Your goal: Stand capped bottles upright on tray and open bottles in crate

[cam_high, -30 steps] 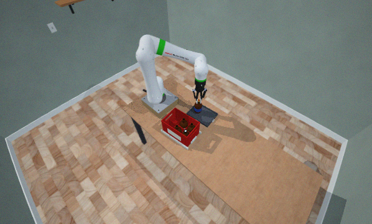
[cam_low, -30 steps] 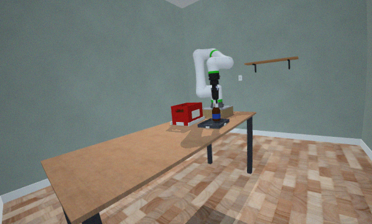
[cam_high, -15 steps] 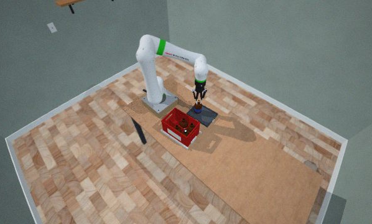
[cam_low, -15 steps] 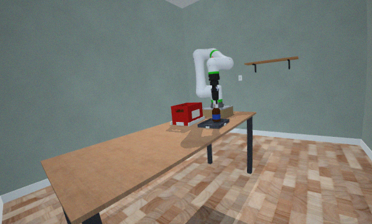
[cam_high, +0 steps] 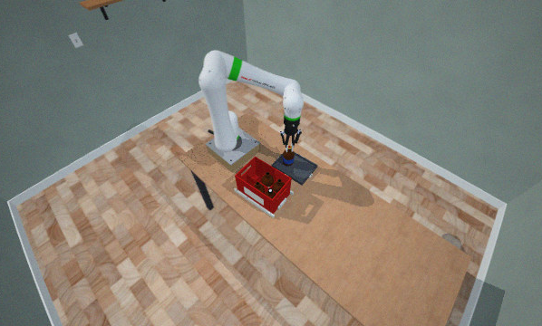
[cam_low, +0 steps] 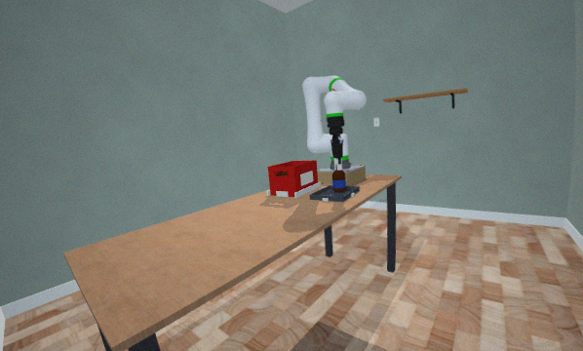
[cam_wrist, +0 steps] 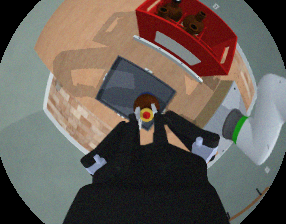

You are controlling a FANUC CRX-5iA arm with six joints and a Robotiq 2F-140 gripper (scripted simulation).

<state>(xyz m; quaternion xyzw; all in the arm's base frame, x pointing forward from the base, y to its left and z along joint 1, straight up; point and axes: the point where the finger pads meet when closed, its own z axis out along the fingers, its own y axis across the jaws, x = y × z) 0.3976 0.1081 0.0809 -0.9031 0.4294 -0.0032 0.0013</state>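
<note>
My gripper is now 70 mm above the capped brown bottle. Round my hand: crate 290 mm to the right, 80 mm below, 20 mm behind; dark tray 150 mm below, 50 mm ahead, 10 mm to the right.
</note>
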